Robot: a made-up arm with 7 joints. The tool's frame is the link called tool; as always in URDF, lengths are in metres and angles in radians.
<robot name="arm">
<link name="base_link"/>
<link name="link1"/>
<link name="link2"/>
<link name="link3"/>
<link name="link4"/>
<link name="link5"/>
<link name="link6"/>
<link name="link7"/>
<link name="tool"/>
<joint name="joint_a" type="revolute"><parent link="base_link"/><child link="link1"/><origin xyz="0.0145 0.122 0.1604" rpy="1.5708 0 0"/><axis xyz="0 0 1"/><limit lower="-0.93" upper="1.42" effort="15" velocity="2.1"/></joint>
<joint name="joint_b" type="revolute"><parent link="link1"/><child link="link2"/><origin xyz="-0.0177 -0.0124 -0.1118" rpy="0 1.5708 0"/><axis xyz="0 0 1"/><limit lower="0.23" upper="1.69" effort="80" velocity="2.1"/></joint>
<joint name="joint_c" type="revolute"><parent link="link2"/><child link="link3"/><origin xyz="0.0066 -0.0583 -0.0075" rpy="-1.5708 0 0"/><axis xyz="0 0 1"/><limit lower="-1.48" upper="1.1" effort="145" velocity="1.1"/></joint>
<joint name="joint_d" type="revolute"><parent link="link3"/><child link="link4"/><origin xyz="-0.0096 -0.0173 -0.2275" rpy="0 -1.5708 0"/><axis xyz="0 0 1"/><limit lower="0.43" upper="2.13" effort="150" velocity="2"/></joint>
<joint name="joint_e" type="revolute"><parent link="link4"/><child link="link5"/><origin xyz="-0.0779 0.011 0.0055" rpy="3.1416 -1.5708 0"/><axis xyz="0 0 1"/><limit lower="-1.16" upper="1.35" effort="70" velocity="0.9"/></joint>
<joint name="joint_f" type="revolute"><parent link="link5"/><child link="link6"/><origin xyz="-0.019 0.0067 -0.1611" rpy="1.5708 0 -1.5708"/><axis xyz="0 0 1"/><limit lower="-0.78" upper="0.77" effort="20" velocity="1.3"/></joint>
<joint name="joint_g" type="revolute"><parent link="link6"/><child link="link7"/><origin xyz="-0.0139 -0.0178 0.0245" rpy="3.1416 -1.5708 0"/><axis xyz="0 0 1"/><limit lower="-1.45" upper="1.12" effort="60" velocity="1.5"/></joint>
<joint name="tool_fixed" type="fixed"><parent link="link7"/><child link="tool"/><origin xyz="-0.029 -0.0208 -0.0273" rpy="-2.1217 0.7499 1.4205"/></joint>
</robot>
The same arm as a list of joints. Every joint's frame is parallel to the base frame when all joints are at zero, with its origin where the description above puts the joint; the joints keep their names.
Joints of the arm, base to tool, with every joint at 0 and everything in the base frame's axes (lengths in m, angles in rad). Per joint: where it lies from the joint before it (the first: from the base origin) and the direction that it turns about. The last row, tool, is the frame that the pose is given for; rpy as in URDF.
joint_a: origin 0.0145 0.122 0.1604 axis 0 -1 0
joint_b: origin -0.0177 0.1118 -0.0124 axis 1 0 0
joint_c: origin -0.0075 0.0066 -0.0583 axis 0 0 1
joint_d: origin 0.0173 -0.0096 -0.2275 axis 0 -1 0
joint_e: origin -0.011 -0.0055 -0.0779 axis 0 0 1
joint_f: origin 0.0067 0.019 -0.1611 axis 0 1 0
joint_g: origin 0.0139 0.0245 -0.0178 axis -1 0 0
tool: origin 0.0273 -0.029 0.0208 rpy 1.2385 0.8089 0.1594
Joint limits (rad, base to tool): -0.93..1.42 0.23..1.69 -1.48..1.1 0.43..2.13 -1.16..1.35 -0.78..0.77 -1.45..1.12

